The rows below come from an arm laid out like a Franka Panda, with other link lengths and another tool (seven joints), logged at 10 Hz.
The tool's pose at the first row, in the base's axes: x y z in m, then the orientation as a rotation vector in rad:
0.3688, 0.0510, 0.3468, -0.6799, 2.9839, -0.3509
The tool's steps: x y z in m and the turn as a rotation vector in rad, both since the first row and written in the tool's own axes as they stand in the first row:
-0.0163, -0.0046, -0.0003, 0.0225, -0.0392, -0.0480
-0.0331, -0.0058, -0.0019, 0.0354, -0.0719, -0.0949
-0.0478, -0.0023, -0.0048, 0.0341, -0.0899, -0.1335
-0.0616, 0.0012, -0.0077, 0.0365, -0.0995, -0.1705
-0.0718, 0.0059, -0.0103, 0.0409, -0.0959, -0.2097
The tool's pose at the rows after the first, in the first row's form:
0.3854, 0.0541, 0.3483, -0.7483, 2.9264, -0.3689
0.4008, 0.0607, 0.3503, -0.8144, 2.8774, -0.3754
0.4123, 0.0707, 0.3524, -0.8695, 2.8489, -0.3673
0.4229, 0.0804, 0.3546, -0.9222, 2.8264, -0.3682
0.4299, 0.0895, 0.3561, -0.9789, 2.8136, -0.3777

